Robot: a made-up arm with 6 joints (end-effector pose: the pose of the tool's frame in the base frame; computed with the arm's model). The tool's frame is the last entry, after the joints.
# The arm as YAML. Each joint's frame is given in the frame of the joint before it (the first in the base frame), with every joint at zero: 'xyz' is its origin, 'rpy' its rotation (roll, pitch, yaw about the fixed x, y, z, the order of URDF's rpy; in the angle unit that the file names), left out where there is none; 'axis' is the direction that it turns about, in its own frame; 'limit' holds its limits. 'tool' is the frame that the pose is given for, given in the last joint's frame.
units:
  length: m
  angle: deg
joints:
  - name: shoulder
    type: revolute
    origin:
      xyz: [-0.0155, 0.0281, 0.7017]
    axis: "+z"
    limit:
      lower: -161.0
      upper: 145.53
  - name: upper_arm
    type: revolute
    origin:
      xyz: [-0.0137, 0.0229, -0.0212]
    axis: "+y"
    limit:
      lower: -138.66
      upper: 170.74
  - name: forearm
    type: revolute
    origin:
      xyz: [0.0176, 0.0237, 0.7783]
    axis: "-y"
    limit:
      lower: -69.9
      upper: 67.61
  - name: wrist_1
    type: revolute
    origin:
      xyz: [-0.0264, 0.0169, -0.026]
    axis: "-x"
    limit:
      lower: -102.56
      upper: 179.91
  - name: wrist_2
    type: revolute
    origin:
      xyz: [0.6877, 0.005, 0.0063]
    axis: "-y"
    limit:
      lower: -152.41
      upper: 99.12
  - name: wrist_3
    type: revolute
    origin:
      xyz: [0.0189, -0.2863, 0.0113]
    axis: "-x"
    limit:
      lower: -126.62
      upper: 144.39
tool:
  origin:
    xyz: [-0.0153, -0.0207, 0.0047]
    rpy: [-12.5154, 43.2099, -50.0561]
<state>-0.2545 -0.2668 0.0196 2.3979 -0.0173 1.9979</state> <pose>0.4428 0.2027 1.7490 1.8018 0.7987 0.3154</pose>
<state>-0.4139 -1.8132 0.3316 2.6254 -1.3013 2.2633</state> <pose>-1.0188 0.7944 1.0341 0.1682 -1.8555 1.3853</pose>
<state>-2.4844 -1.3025 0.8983 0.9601 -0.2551 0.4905</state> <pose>0.9985 0.9149 1.3078 0.9006 0.8926 1.4785</pose>
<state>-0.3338 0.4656 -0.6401 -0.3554 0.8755 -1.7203</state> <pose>0.4317 -0.3414 0.7135 2.2311 0.8026 -0.2947</pose>
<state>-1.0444 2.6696 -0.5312 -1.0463 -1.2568 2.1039</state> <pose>-0.2589 0.2883 0.2709 1.5140 1.9382 1.5876</pose>
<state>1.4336 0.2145 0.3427 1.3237 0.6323 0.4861</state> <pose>0.0726 0.8021 1.7874 -0.3942 -1.2748 0.3209</pose>
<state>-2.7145 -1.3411 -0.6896 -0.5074 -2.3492 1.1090</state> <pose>0.0161 0.2377 1.1438 1.0751 1.9866 -1.2839</pose>
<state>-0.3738 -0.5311 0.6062 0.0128 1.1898 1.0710</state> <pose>-0.2143 -0.1338 1.9348 0.4545 -1.8274 -1.6239</pose>
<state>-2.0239 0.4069 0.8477 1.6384 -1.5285 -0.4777</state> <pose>-0.2862 -0.7263 1.9217 -0.5615 -0.3335 1.6339</pose>
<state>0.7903 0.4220 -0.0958 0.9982 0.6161 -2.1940</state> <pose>0.7497 0.6828 1.2298 0.3091 1.9107 0.7078</pose>
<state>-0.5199 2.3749 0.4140 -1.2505 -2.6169 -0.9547</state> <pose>-0.0502 0.0057 -0.3834 -0.1565 -0.7166 -0.9390</pose>
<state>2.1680 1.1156 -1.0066 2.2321 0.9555 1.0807</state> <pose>-0.5216 0.3073 0.3678 0.2254 1.1670 -2.4536</pose>
